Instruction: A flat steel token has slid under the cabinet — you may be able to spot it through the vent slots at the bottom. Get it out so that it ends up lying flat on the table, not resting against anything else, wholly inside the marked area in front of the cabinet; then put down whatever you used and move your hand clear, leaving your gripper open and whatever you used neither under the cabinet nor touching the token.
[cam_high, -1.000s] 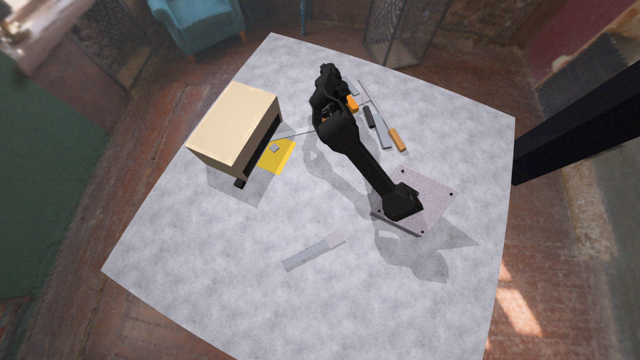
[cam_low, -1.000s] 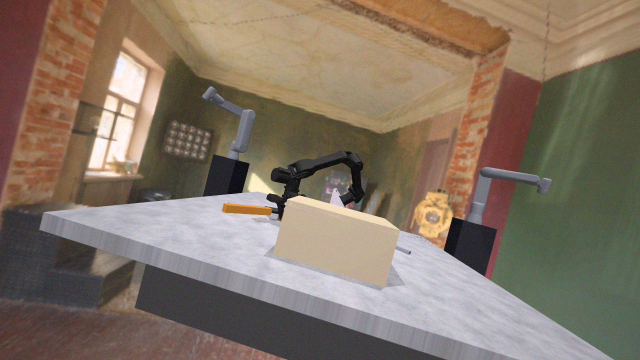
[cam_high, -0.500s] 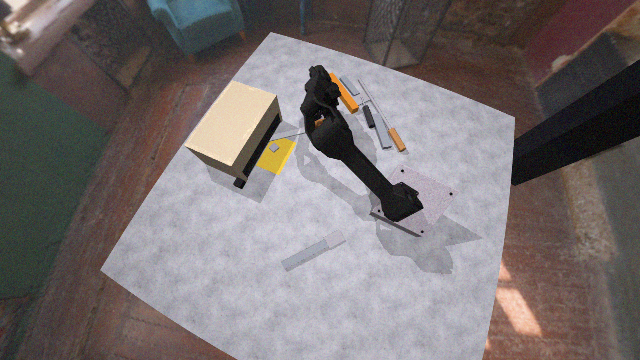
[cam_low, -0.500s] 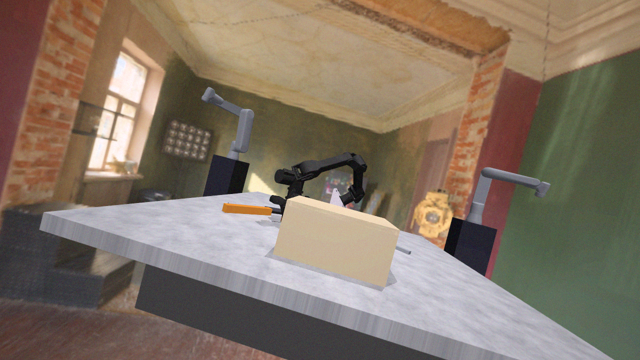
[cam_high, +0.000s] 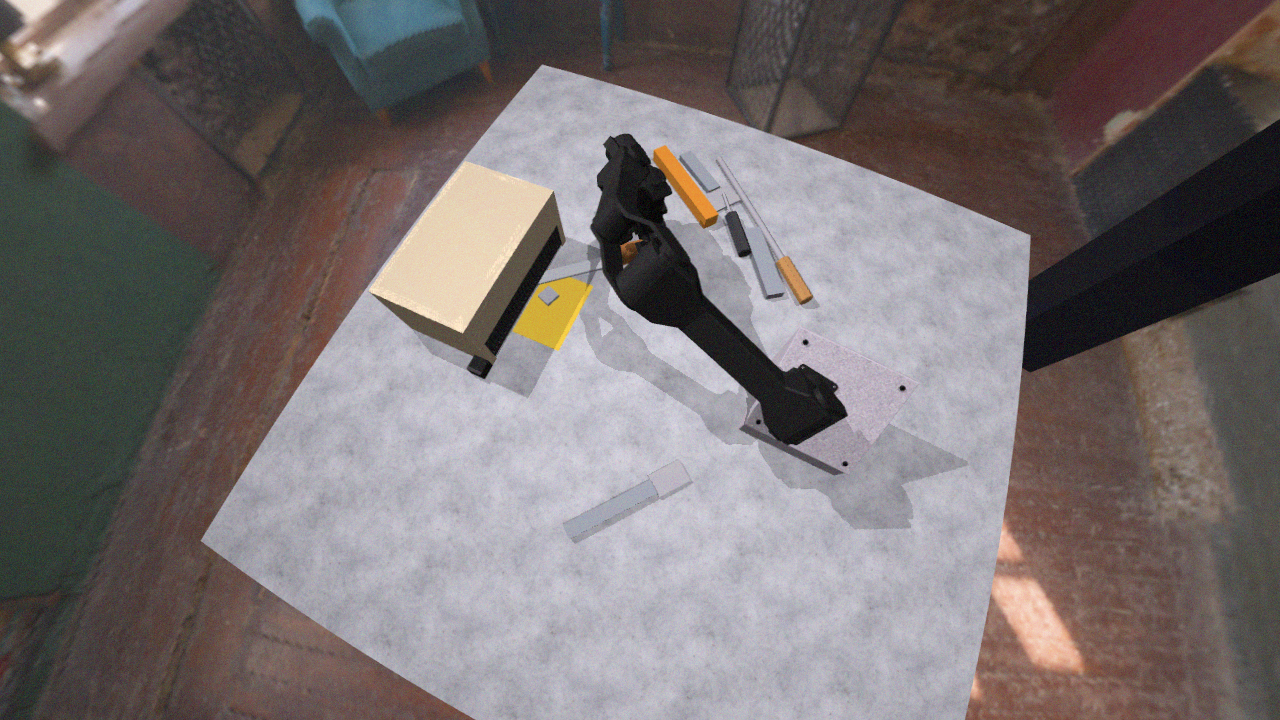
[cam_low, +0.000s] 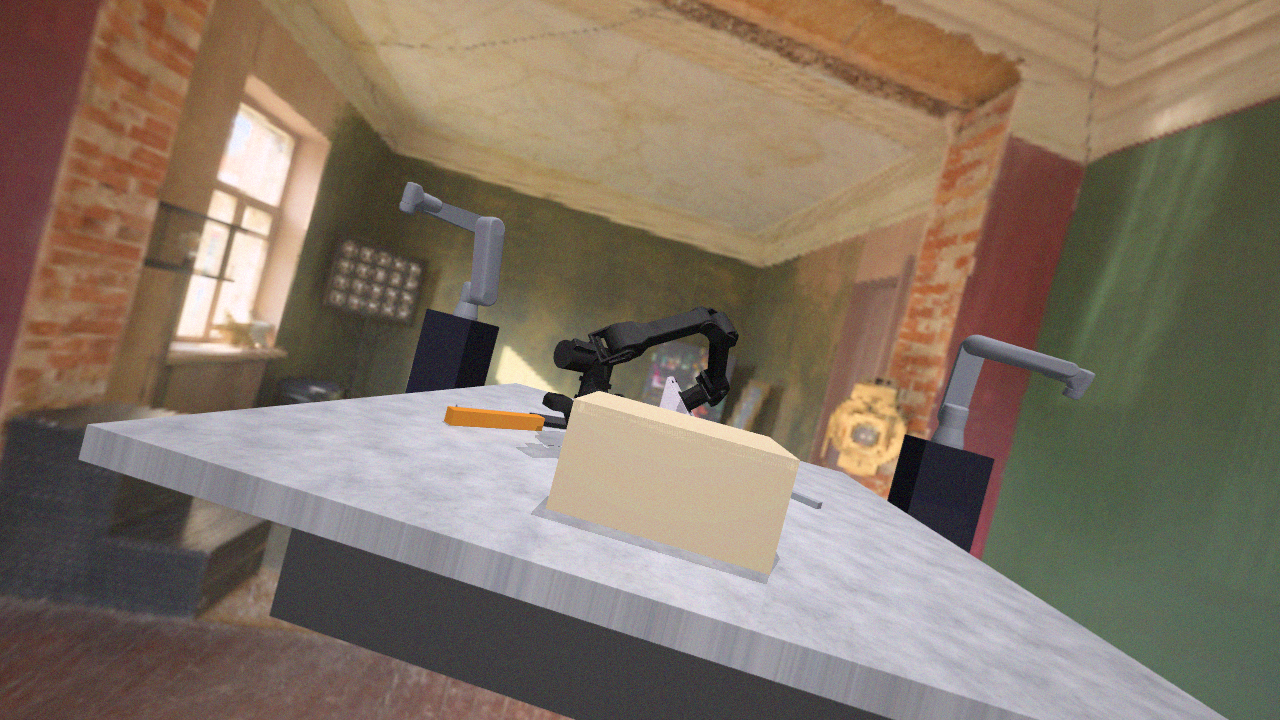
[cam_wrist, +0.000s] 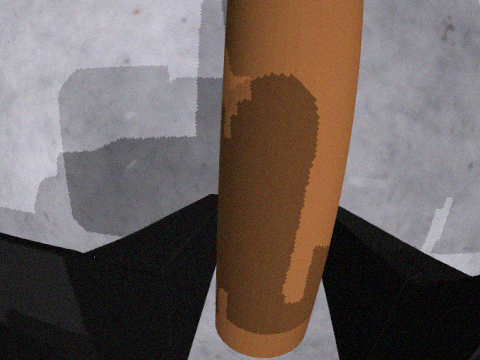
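Now: gripper tip 170 mm to the left of the black-handled tool and 110 mm past it. The rest, counted from my gripper tip: flat grey token 190 mm to the left, 110 mm ahead; then grey bar 210 mm behind, 110 mm to the right; then orange bar 190 mm to the right, 20 mm ahead, 10 mm above.
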